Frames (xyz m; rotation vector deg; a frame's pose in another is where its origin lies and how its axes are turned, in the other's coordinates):
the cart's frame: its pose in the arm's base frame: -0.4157 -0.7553 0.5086 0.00 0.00 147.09
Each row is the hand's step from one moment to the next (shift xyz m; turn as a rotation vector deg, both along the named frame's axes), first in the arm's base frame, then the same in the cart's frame.
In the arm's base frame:
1: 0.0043 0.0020 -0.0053 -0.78 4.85 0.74
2: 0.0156 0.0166 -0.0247 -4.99 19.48 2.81
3: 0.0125 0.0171 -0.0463 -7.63 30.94 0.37
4: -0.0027 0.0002 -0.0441 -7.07 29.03 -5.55
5: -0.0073 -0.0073 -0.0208 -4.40 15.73 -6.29
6: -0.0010 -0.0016 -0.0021 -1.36 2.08 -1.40
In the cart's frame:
1: -0.0025 -0.0040 -0.0053 3.29 -3.65 0.74
2: -0.0041 -0.0224 -0.0247 14.77 -13.64 2.81
3: -0.0012 -0.0211 -0.0463 23.22 -21.83 0.37
4: 0.0024 0.0013 -0.0441 21.71 -20.53 -5.55
5: 0.0022 0.0101 -0.0208 12.24 -10.82 -6.29
6: 0.0000 0.0019 -0.0021 2.27 -1.01 -1.40

